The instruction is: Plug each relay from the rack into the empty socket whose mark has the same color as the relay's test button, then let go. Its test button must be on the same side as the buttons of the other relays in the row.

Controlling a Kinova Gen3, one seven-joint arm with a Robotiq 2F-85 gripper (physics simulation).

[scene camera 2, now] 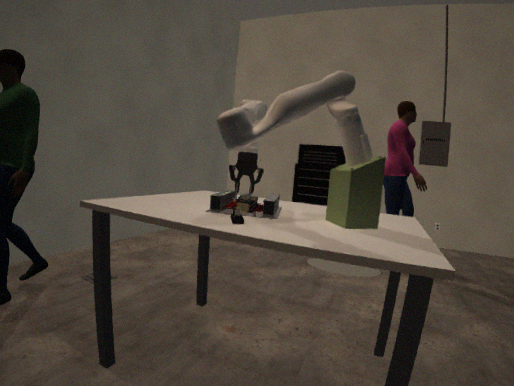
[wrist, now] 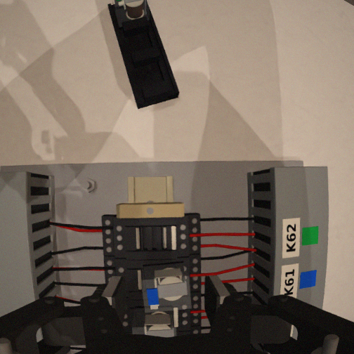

Scene:
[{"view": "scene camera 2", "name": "gripper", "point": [243, 193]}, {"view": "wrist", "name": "gripper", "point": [164, 292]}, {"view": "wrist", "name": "black relay rack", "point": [150, 75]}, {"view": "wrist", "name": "beige end block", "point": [129, 209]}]

